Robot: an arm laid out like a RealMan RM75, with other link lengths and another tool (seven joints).
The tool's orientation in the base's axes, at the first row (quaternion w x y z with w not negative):
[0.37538, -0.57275, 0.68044, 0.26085]
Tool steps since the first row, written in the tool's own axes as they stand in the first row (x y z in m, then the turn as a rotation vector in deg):
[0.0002, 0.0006, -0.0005, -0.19, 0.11, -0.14]
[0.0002, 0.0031, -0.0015, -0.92, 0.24, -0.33]
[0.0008, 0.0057, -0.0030, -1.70, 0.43, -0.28]
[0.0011, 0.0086, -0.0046, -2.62, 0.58, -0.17]
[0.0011, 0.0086, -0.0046, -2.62, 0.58, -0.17]
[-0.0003, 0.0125, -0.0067, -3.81, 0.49, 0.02]
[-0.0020, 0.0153, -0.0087, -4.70, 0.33, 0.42]
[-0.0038, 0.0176, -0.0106, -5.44, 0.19, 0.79]
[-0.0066, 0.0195, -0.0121, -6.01, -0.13, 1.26]
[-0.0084, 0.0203, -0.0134, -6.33, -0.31, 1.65]
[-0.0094, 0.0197, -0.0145, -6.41, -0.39, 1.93]
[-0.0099, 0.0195, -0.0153, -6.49, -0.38, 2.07]
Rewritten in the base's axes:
[-0.0007, -0.0004, 0.0001, -0.13, 0.02, 0.23]
[-0.0034, -0.0006, 0.0005, -0.25, 0.33, 0.92]
[-0.0062, -0.0016, 0.0007, -0.37, 0.86, 1.51]
[-0.0094, -0.0025, 0.0011, -0.44, 1.52, 2.18]
[-0.0094, -0.0025, 0.0011, -0.44, 1.52, 2.18]
[-0.0136, -0.0025, 0.0032, -0.24, 2.34, 3.04]
[-0.0166, -0.0025, 0.0055, 0.06, 3.14, 3.54]
[-0.0192, -0.0024, 0.0079, 0.32, 3.83, 3.93]
[-0.0212, -0.0016, 0.0109, 0.77, 4.47, 4.14]
[-0.0221, -0.0014, 0.0131, 1.05, 4.93, 4.19]
[-0.0217, -0.0018, 0.0146, 1.19, 5.17, 4.10]
[-0.0216, -0.0022, 0.0155, 1.21, 5.33, 4.08]

